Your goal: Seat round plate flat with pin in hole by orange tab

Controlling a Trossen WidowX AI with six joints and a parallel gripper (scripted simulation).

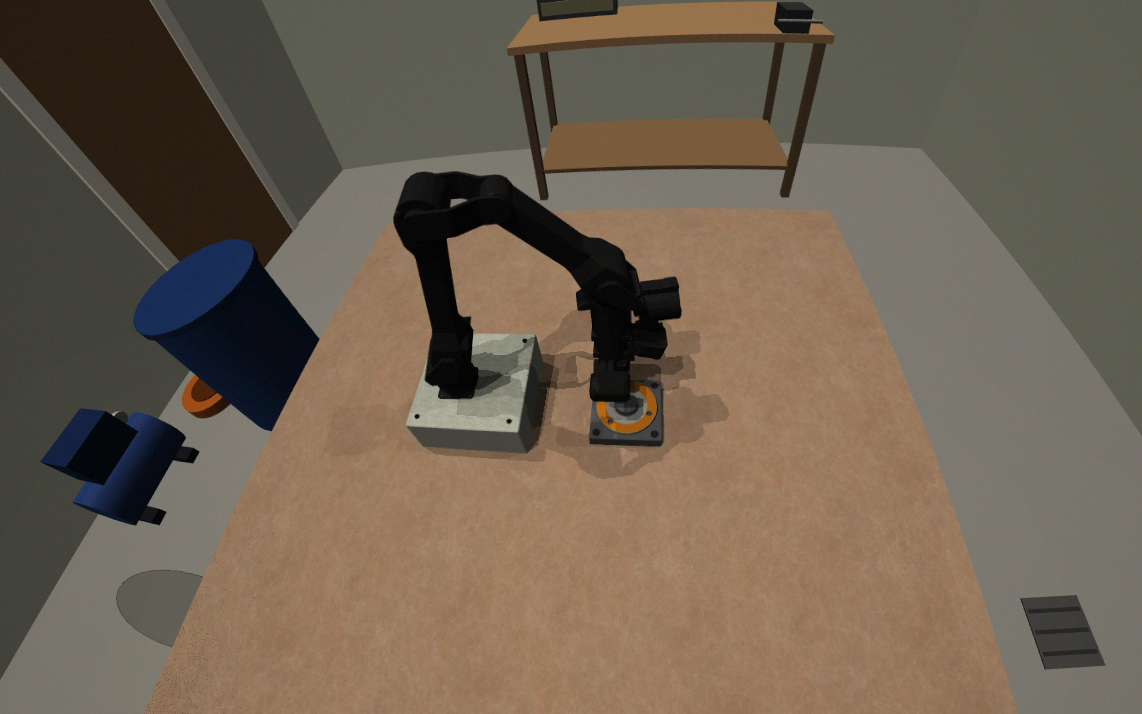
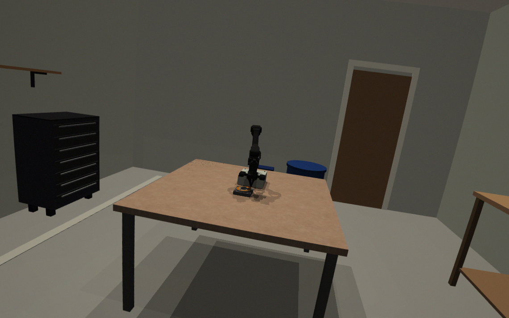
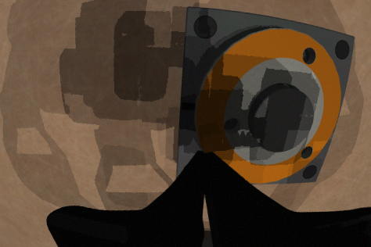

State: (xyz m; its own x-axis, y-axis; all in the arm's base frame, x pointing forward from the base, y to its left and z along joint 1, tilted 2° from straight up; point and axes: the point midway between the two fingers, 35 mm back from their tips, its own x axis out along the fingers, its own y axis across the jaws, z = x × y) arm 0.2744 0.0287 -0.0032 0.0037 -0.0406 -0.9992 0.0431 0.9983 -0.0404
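My gripper tip is 20 mm short of the square base, 50 mm to the left of it and 20 mm above it.
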